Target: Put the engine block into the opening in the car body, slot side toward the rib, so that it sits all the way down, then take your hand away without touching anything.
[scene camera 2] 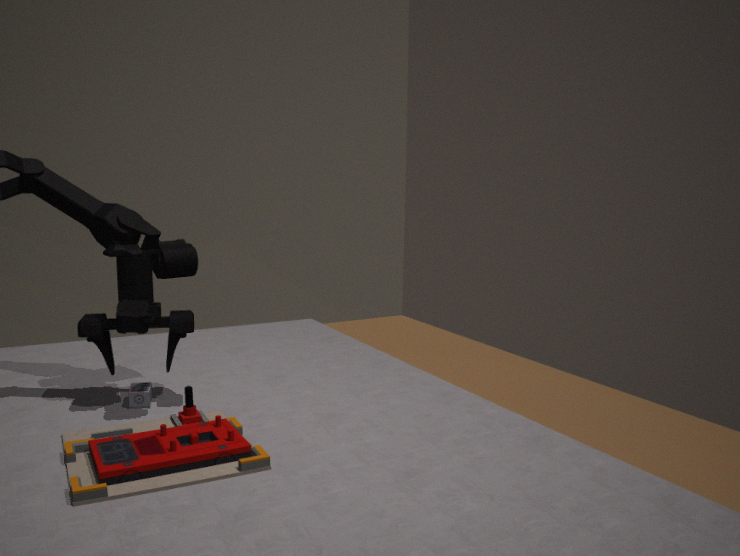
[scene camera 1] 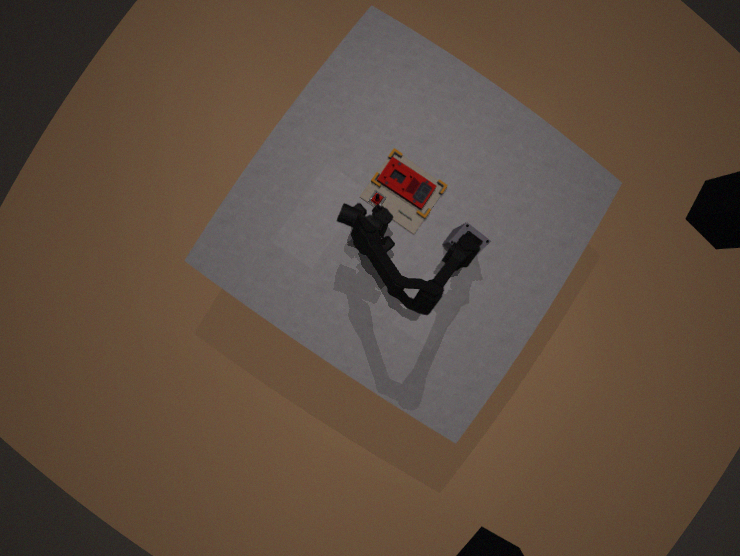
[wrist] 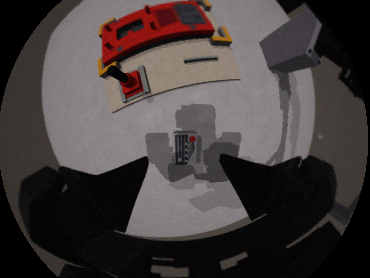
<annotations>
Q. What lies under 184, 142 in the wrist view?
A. An engine block.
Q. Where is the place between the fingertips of my gripper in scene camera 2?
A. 140, 373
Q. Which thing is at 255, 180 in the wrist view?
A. My gripper.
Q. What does my gripper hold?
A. Nothing.
</annotations>
